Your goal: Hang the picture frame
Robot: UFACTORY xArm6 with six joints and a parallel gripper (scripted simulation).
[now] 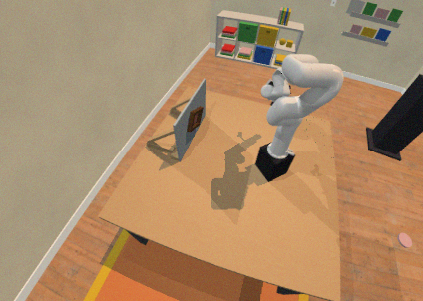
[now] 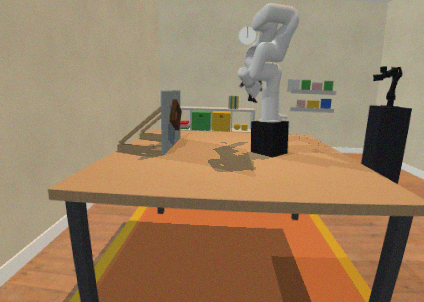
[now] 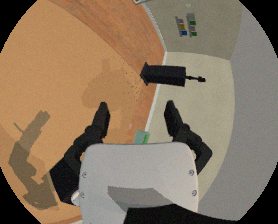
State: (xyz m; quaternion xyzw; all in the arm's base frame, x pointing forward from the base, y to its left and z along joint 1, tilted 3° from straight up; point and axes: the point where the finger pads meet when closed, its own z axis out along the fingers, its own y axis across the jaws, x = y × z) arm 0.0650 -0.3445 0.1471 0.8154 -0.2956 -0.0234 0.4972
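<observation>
The brown picture frame is 49 cm ahead of my hand, 34 cm to the left of it and 12 cm below it. Also, from my hand: grey panel 50 cm ahead, 33 cm to the left, 14 cm below.
</observation>
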